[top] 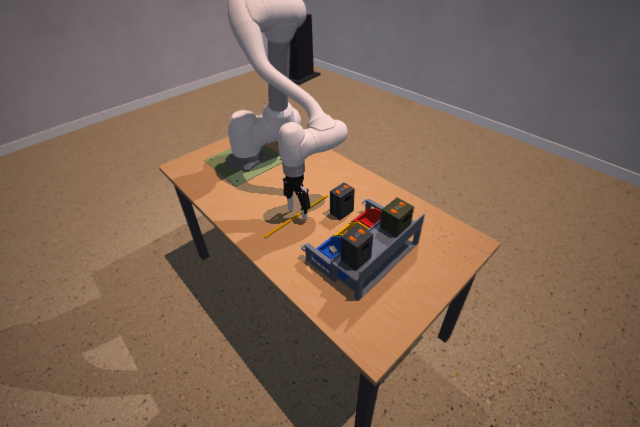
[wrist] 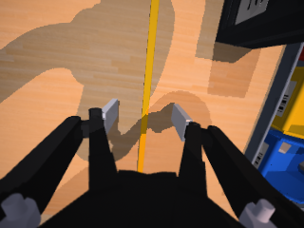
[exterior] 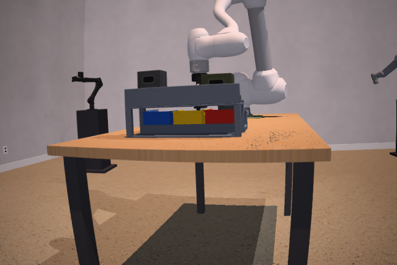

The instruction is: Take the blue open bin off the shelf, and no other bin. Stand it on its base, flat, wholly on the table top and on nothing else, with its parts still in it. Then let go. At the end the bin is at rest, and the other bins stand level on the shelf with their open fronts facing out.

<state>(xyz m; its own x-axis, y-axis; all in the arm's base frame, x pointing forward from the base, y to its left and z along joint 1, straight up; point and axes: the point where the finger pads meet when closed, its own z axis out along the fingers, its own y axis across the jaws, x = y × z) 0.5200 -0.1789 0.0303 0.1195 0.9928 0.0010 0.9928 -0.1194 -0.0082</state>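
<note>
Now: the thin yellow rod 3 cm below my hand. Round my hand: blue open bin 30 cm ahead, 11 cm to the right; then dark box 14 cm to the left, 14 cm ahead, 3 cm above; then yellow bin 31 cm ahead.
</note>
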